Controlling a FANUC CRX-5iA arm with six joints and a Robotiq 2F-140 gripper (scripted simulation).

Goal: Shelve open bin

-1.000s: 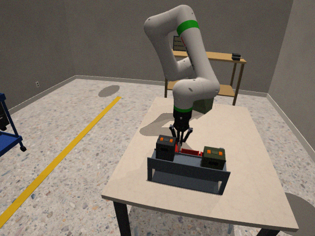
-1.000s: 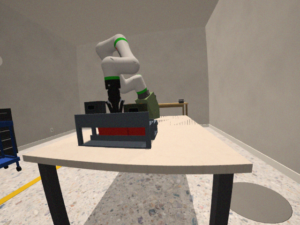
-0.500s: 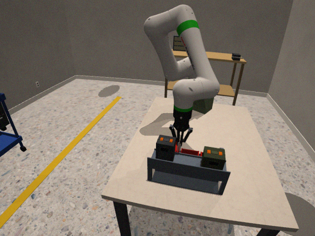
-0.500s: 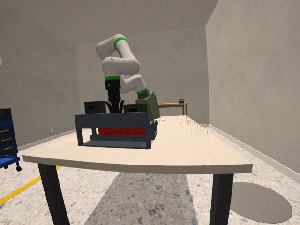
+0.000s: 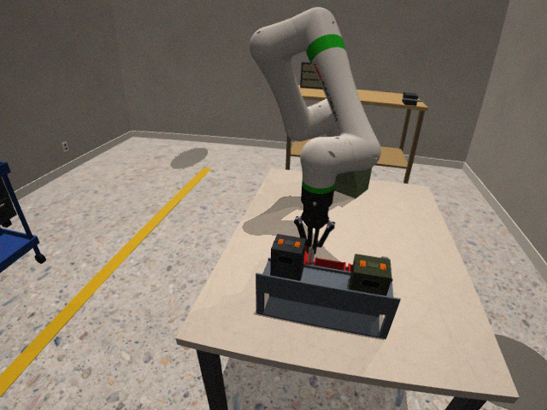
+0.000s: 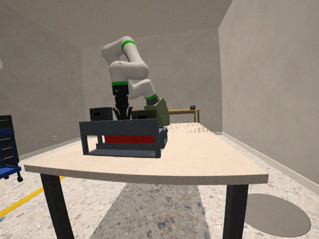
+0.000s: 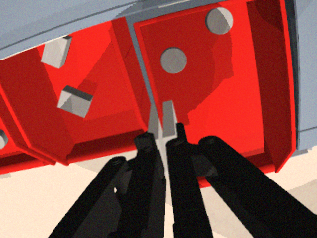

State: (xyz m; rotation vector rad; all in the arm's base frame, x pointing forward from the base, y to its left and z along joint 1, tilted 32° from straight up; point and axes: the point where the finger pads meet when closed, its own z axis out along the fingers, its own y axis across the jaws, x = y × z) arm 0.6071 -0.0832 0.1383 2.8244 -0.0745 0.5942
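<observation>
The shelf floor is 10 cm ahead of my hand, 5 cm to the left of it and 9 cm below it. Also, from my hand: green box (17 cm ahead, 16 cm to the left, 6 cm above); then black box (14 cm ahead, 7 cm to the right, 7 cm above).
</observation>
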